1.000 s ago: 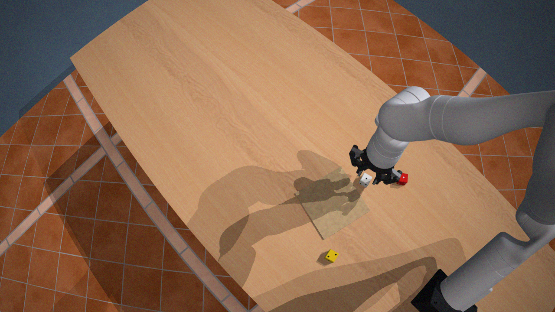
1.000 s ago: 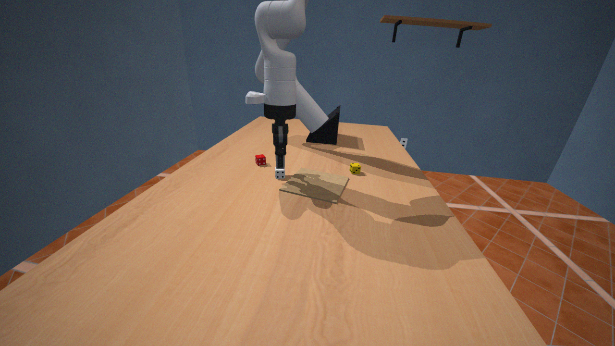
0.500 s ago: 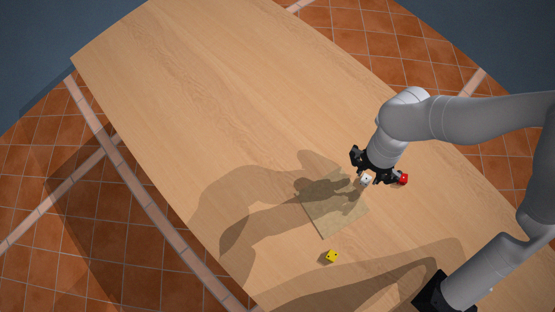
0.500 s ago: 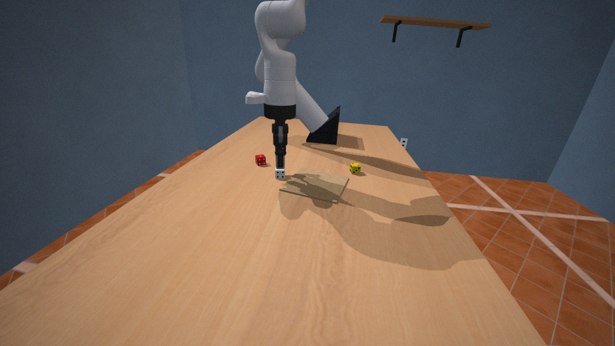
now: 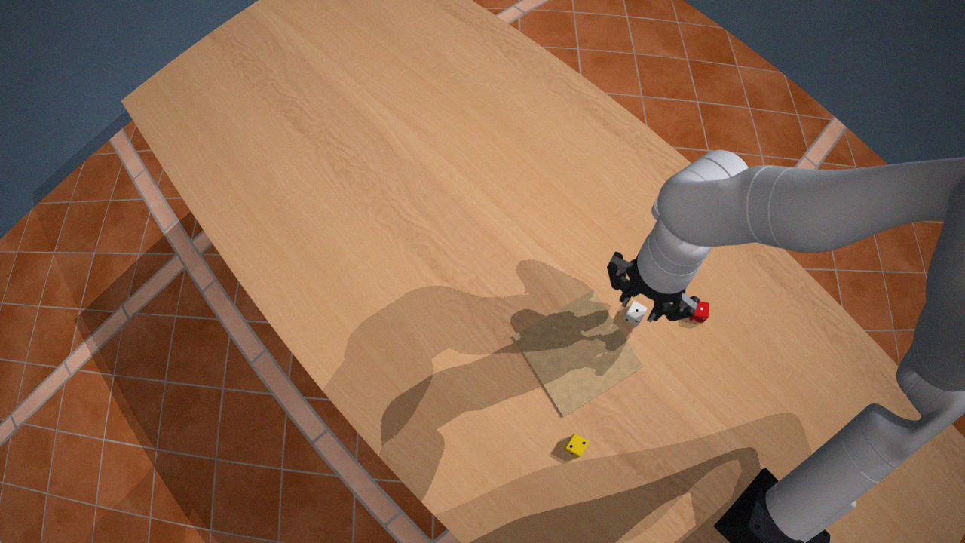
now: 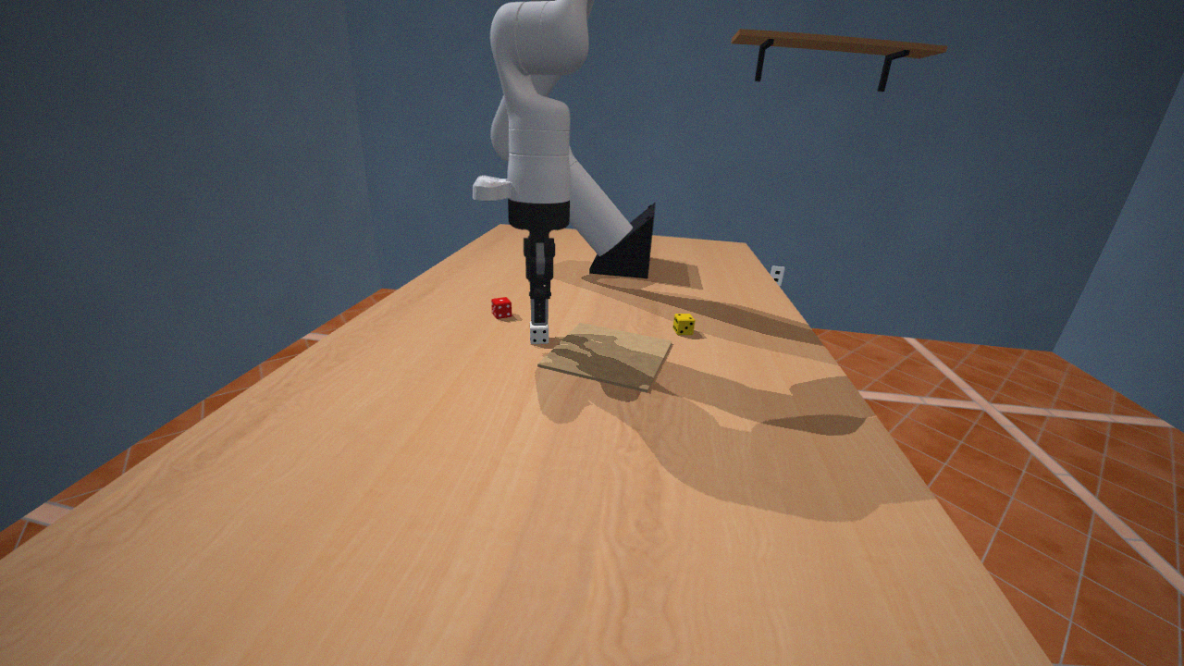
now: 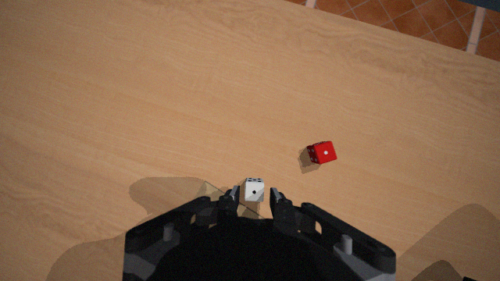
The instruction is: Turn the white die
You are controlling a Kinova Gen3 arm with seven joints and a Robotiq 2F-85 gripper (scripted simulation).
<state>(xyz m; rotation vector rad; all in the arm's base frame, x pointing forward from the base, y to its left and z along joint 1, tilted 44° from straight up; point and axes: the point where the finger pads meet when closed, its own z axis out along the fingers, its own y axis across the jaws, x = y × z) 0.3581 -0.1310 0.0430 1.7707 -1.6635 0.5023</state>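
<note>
The white die lies 4 cm below my hand. Also, from my hand: tan mat (3 cm ahead, 10 cm to the left, 5 cm below); then yellow die (5 cm behind, 21 cm to the left, 4 cm below); then red die (8 cm behind, 7 cm to the right, 4 cm below).
</note>
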